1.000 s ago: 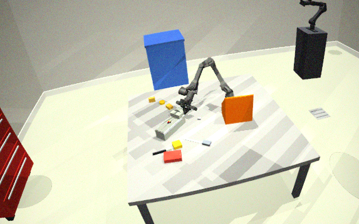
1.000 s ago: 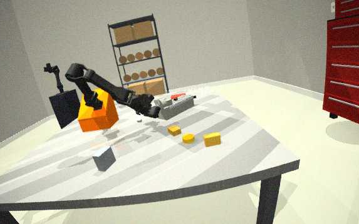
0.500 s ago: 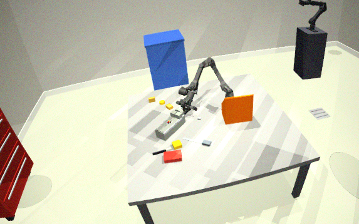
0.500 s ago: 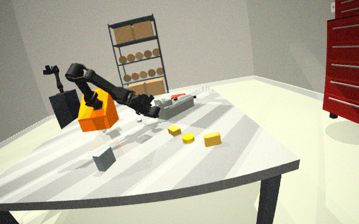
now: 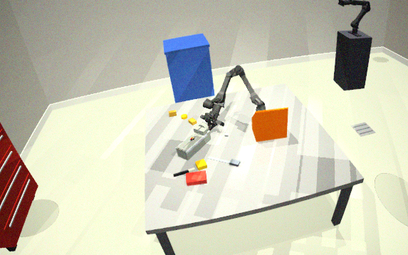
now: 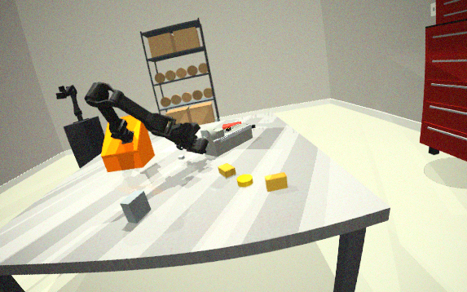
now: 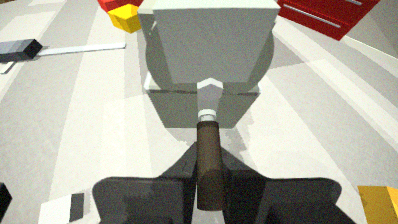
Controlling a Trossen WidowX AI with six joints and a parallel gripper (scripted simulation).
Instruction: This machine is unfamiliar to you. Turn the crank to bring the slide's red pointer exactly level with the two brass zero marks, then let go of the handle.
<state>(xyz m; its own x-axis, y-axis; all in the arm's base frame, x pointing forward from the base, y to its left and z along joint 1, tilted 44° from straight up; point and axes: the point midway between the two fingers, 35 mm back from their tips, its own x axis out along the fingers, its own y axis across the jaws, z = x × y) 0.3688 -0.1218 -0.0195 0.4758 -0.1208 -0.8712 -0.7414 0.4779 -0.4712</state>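
The dark brown crank handle is 10 mm behind my gripper tip, 10 mm to the right of it and 30 mm above it. Round my gripper tip: yellow block (70 mm ahead, 320 mm to the left, 20 mm below); then grey cube (150 mm behind, 400 mm to the right); then red pointer (120 mm ahead, 140 mm to the left, 50 mm above).
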